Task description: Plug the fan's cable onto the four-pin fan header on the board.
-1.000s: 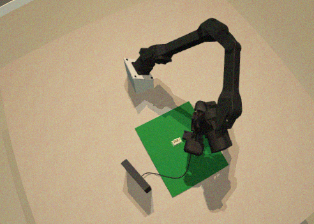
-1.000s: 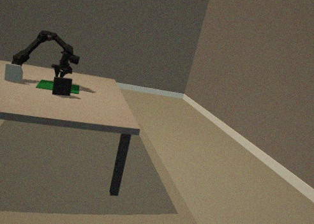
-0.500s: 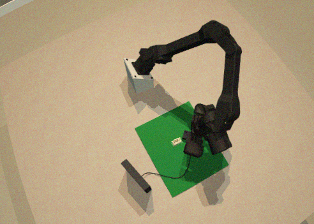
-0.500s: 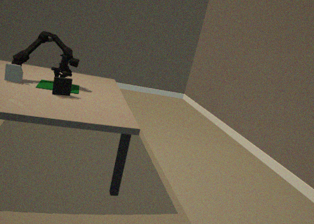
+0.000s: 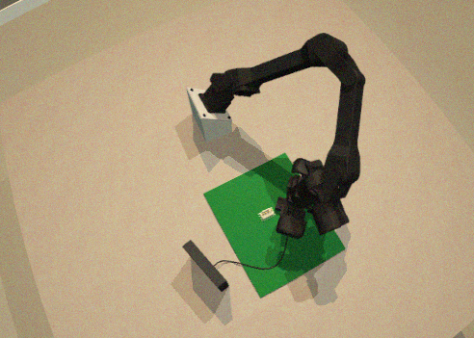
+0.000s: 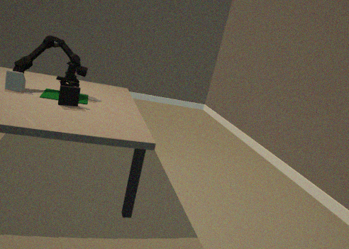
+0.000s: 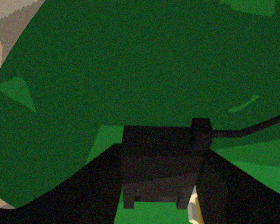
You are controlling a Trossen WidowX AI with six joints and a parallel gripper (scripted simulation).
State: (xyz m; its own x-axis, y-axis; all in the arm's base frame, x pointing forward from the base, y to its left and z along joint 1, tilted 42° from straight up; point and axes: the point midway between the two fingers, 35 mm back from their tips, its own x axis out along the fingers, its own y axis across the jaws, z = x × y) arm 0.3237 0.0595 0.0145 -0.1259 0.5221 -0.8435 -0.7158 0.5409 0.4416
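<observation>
My gripper tip is now 10 mm past the white four-pin header, 50 mm to the left of it and 10 mm above it. Round my gripper tip: dark fan 50 mm ahead, 230 mm to the right, 50 mm above; then dark fan plug 10 mm behind, 10 mm to the right; then green board 20 mm ahead, 50 mm to the right, 20 mm below.
</observation>
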